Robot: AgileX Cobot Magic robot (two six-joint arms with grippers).
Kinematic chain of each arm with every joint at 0, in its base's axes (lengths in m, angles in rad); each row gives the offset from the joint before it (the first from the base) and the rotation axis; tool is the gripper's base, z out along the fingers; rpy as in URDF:
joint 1: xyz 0 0 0.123 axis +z
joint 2: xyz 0 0 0 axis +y
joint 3: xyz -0.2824 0 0.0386 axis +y
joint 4: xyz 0.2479 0 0.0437 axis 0.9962 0 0.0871
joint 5: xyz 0 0 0 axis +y
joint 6: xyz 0.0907 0 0.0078 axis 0.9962 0 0.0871
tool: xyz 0 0 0 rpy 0 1.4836 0
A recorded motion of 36 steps. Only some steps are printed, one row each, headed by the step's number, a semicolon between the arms.
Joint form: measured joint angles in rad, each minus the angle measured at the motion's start. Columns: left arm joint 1, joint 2, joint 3, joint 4, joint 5, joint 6; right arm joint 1, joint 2, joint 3, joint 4, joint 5, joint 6.
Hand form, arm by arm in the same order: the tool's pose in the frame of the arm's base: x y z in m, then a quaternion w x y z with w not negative. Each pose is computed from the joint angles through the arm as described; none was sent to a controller.
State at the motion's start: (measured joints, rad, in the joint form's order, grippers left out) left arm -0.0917 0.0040 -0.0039 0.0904 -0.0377 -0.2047; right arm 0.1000 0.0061 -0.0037 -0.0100 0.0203 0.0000
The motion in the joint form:
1: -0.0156 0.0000 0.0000 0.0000 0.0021 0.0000; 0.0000 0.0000 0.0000 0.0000 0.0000 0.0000
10: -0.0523 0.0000 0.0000 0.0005 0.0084 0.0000; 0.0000 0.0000 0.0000 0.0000 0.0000 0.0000
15: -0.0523 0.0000 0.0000 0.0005 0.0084 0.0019; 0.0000 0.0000 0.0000 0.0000 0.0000 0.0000
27: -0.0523 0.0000 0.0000 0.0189 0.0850 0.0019; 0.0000 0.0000 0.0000 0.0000 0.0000 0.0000
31: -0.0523 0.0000 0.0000 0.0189 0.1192 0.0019; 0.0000 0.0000 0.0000 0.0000 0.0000 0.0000
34: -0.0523 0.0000 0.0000 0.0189 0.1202 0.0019; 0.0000 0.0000 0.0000 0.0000 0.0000 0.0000
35: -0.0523 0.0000 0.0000 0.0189 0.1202 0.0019; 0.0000 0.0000 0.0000 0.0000 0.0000 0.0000
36: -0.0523 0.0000 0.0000 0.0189 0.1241 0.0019; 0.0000 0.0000 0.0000 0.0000 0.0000 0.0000
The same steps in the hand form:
1: 0.0557 -0.0063 0.2174 0.74437 -0.00113 0.66248 -0.08391; 0.0564 0.0056 0.2122 0.72880 -0.03752 0.68291 0.03275
10: 0.0555 -0.0083 0.2168 0.74069 0.01102 0.66473 -0.09691; 0.0564 0.0056 0.2122 0.72880 -0.03752 0.68291 0.03275
15: 0.0555 -0.0083 0.2168 0.74078 0.01165 0.66472 -0.09621; 0.0564 0.0056 0.2122 0.72880 -0.03752 0.68291 0.03275
27: 0.0561 -0.0076 0.2099 0.71626 0.01559 0.69262 -0.08370; 0.0564 0.0056 0.2122 0.72880 -0.03752 0.68291 0.03275
31: 0.0562 -0.0073 0.2068 0.70461 0.01452 0.70480 -0.08104; 0.0564 0.0056 0.2122 0.72880 -0.03752 0.68291 0.03275
34: 0.0562 -0.0073 0.2067 0.70426 0.01449 0.70516 -0.08097; 0.0564 0.0056 0.2122 0.72880 -0.03752 0.68291 0.03275
35: 0.0562 -0.0073 0.2067 0.70426 0.01449 0.70516 -0.08097; 0.0564 0.0056 0.2122 0.72880 -0.03752 0.68291 0.03275
36: 0.0562 -0.0073 0.2064 0.70292 0.01437 0.70653 -0.08066; 0.0564 0.0056 0.2122 0.72880 -0.03752 0.68291 0.03275

